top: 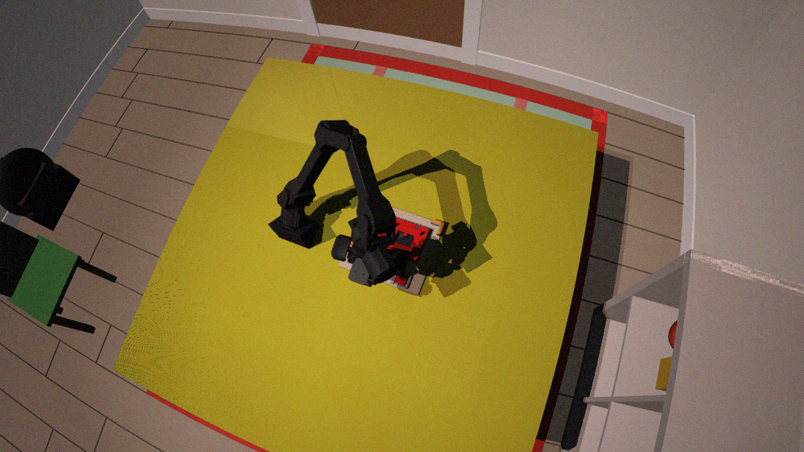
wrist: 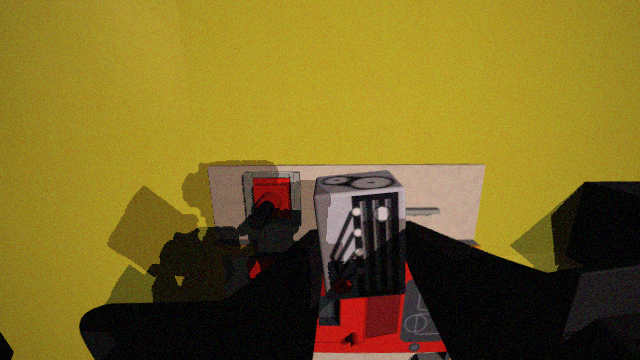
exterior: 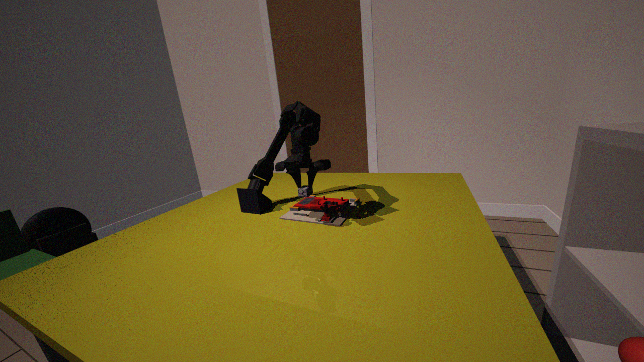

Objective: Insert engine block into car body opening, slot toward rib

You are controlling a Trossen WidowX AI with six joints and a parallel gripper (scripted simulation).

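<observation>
My gripper tip is now 12 cm to the right of the beige base plate, 11 cm above it and 1 cm past it. From my gripper tip the other things lie so: engine block (1 cm below).
</observation>
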